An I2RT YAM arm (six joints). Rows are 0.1 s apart.
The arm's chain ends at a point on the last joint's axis. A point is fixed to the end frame.
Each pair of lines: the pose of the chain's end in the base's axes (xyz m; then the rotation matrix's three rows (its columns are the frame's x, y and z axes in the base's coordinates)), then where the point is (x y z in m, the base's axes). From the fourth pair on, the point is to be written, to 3 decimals.
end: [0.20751 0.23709 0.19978], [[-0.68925 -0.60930 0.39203], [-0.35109 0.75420 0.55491], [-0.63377 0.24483 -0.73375]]
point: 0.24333 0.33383 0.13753
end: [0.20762 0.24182 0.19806], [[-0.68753 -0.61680 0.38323], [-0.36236 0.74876 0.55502], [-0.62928 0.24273 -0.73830]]
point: 0.24214 0.33860 0.13513
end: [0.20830 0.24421 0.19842], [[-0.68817 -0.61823 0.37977], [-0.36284 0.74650 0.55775], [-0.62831 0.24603 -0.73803]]
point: 0.24238 0.34122 0.13562
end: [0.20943 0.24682 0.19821], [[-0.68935 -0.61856 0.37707], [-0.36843 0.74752 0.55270], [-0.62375 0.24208 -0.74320]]
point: 0.243 0.343 0.135
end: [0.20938 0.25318 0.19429], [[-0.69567 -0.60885 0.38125], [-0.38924 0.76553 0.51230], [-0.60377 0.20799 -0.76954]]
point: 0.244 0.346 0.126
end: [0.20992 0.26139 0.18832], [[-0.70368 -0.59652 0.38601], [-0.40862 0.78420 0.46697], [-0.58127 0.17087 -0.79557]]
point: 0.246 0.350 0.115
